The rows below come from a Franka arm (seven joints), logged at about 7 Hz.
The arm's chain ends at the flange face. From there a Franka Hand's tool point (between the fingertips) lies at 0.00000 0.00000 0.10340 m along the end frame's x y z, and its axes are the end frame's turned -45 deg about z.
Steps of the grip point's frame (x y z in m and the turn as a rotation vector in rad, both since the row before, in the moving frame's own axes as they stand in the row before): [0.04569 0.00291 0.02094 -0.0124 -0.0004 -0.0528]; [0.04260 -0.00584 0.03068 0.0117 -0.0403 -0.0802]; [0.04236 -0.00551 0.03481 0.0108 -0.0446 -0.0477]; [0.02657 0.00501 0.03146 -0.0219 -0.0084 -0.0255]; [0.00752 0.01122 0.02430 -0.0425 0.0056 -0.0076]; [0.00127 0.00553 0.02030 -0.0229 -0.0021 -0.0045]
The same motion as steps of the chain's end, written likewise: [0.03346 -0.03116 0.02095 -0.0091 0.0085 -0.0528]; [0.02971 -0.03649 0.03077 -0.0202 -0.0368 -0.0802]; [0.03005 -0.03642 0.03492 -0.0239 -0.0392 -0.0477]; [0.02132 -0.01745 0.03149 -0.0214 0.0095 -0.0255]; [0.00973 -0.00007 0.02439 -0.0261 0.0340 -0.0076]; [0.00328 0.00119 0.02033 -0.0177 0.0147 -0.0045]
